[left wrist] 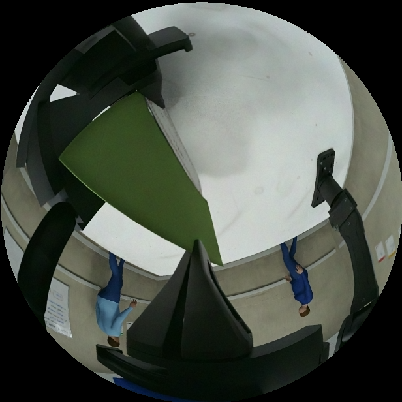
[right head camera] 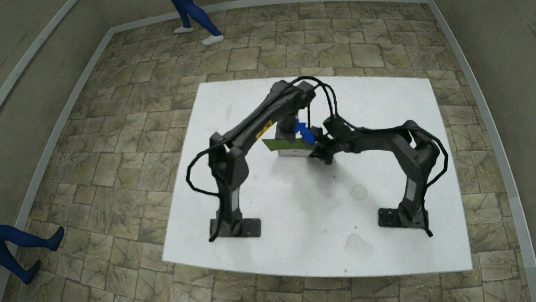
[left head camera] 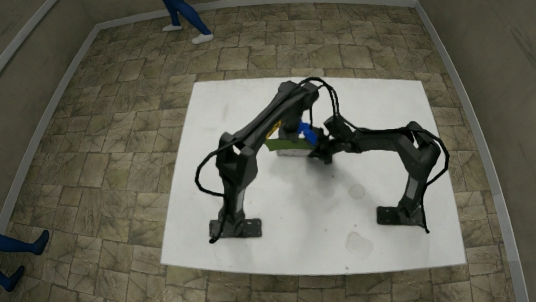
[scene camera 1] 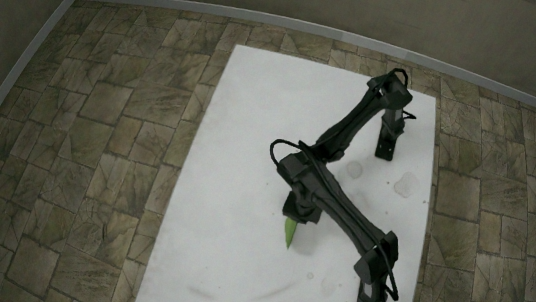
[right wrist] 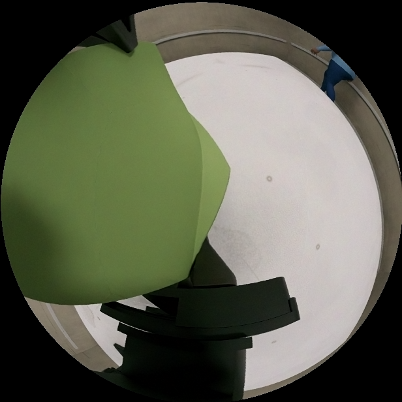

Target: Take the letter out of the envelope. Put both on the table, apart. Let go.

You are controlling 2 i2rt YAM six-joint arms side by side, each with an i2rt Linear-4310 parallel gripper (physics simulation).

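Note:
The green envelope (left head camera: 285, 145) (right head camera: 283, 145) (scene camera 1: 290, 233) (left wrist: 130, 165) (right wrist: 110, 165) is held upright on edge near the middle of the table. My left gripper (left wrist: 197, 244) (right wrist: 130, 50) is shut on its upper edge. The white letter (left head camera: 294, 153) (right head camera: 294, 153) (left wrist: 177, 145) sticks out along the envelope's lower side as a narrow strip. My right gripper (left head camera: 315, 155) (left wrist: 161, 105) (right wrist: 202, 233) is shut at the strip's right end in the left head view, seemingly on the letter's corner. In the right wrist view the envelope hides the letter and one finger.
Both arms meet close together over the white table (left head camera: 225, 110) (right head camera: 225, 110) (scene camera 1: 225, 125). A blue part (left head camera: 308, 134) (right head camera: 305, 132) shows between the two grippers. The left arm base (left head camera: 250, 228) and right arm base (left head camera: 387, 215) stand near the front edge. People stand beyond the table.

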